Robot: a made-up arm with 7 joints.
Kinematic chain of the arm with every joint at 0, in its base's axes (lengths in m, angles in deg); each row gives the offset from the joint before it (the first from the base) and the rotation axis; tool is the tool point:
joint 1: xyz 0 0 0.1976 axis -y
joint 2: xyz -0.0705 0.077 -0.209 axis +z
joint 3: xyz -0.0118 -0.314 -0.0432 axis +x
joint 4: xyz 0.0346 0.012 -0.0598 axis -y
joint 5: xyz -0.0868 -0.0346 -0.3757 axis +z
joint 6: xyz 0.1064 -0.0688 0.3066 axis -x
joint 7: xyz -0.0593 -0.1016 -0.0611 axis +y
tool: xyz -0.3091 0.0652 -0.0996
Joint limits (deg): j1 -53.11..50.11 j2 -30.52..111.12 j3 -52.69..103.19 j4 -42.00..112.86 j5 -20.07..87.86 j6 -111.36..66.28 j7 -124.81..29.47
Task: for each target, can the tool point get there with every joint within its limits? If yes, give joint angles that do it. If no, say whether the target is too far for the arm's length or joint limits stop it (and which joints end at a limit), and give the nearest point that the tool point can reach.
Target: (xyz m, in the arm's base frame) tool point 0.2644 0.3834 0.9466
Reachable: no: joint limits stop it (at a limit: joint 1, joint 3, joint 4, joint 5, joint 6) | nearest point 0.3250 0.3253 0.6948 | short by 0.265 m
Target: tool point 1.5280 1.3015 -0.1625
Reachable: no: too far | nearest point 0.7482 0.5673 0.0213 | short by 1.087 m
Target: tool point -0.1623 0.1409 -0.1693
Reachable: yes | joints -45.27 -3.13 83.41 93.05 41.76 -72.50 -12.75
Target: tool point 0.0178 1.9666 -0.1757
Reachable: no: too far | nearest point 0.0187 0.7268 -0.1947 | short by 1.240 m
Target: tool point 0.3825 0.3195 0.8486
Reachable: no: joint limits stop it (at a limit: joint 1, joint 3, joint 5, joint 6) | nearest point 0.3988 0.2920 0.7145 | short by 0.138 m
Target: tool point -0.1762 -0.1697 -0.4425
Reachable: yes | joints -13.93 1.10 -32.01 46.24 30.38 -76.44 -78.37
